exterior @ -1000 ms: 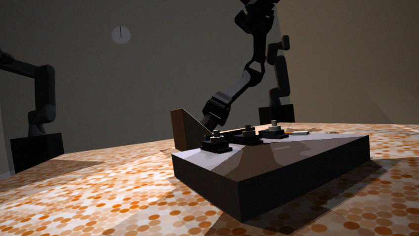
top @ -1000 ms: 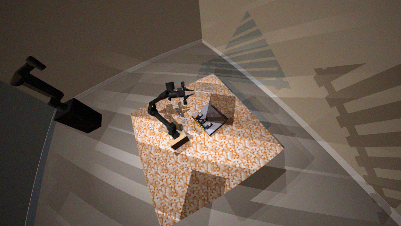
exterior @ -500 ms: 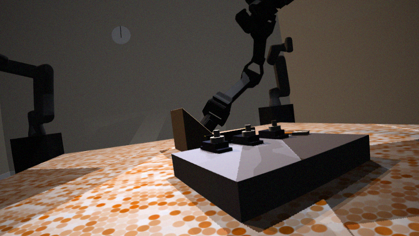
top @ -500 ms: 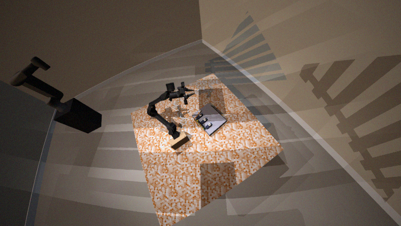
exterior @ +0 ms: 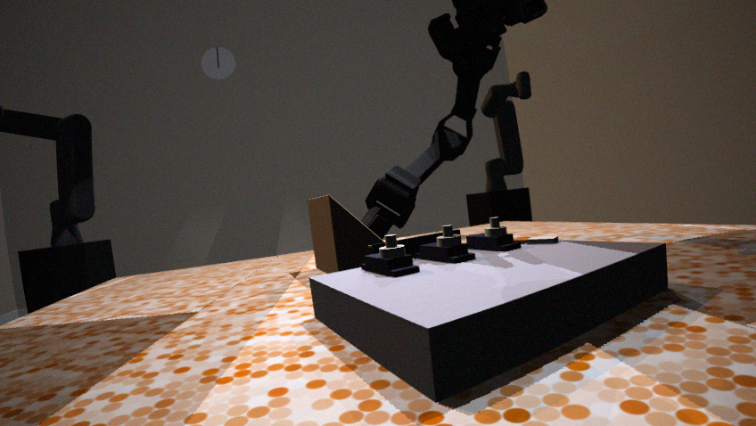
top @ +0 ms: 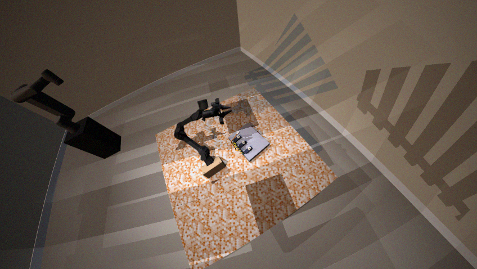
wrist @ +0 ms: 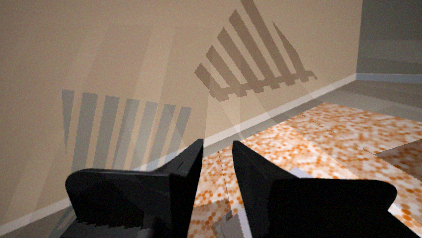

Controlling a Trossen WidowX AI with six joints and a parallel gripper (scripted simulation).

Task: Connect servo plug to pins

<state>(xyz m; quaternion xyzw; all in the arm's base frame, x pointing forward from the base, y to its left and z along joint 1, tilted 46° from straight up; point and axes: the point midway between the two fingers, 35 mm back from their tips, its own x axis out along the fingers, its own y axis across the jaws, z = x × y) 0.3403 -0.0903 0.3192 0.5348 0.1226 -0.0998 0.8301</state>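
Right now the yellow band is 310 mm below my gripper tip, 110 mm to the right of it and 70 mm behind it. Round my gripper tip: grey holder (360 mm below, 120 mm to the right, 100 mm ahead); green strip (330 mm below, 150 mm to the right, 60 mm behind).
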